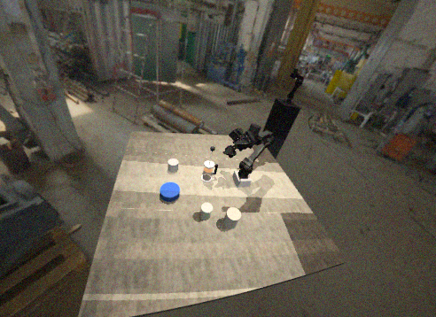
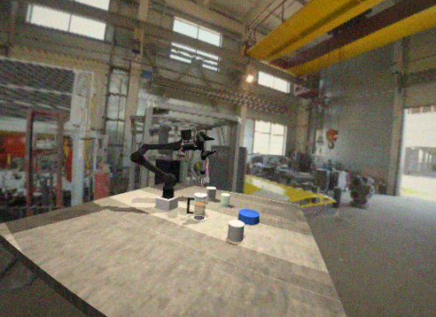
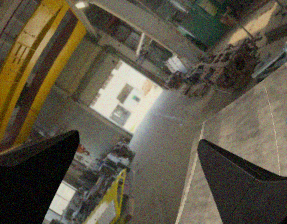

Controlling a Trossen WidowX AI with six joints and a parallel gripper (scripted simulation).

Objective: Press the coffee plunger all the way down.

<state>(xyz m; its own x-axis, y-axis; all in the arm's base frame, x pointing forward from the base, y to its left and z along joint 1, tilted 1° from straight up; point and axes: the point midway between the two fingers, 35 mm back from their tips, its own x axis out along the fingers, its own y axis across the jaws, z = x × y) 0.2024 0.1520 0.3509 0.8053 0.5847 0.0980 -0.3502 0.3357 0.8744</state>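
The coffee press lies 290 mm below my gripper tip, 210 mm to the right of it and 10 mm ahead of it. From my gripper tip the other things lie so: flat blue cylinder (400 mm below, 280 mm ahead, 60 mm to the right); then white cup (380 mm below, 150 mm to the left, 70 mm behind); then pale green cup (380 mm below, 100 mm to the left, 70 mm ahead).
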